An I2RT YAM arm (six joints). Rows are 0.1 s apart.
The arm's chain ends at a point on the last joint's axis. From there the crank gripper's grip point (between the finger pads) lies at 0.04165 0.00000 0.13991 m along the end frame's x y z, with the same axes.
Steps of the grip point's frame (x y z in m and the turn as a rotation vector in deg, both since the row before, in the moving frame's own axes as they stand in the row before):
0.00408, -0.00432, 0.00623, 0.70, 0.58, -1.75
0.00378, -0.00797, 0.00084, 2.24, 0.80, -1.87
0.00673, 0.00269, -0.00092, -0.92, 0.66, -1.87
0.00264, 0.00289, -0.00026, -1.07, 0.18, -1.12
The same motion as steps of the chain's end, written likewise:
0.00271, -0.00132, 0.00668, 0.70, 0.58, -1.75
0.00194, -0.00112, 0.00157, 2.24, 0.80, -1.87
0.00511, 0.00183, -0.00042, -0.92, 0.66, -1.87
0.00218, 0.00110, -0.00011, -1.07, 0.18, -1.12

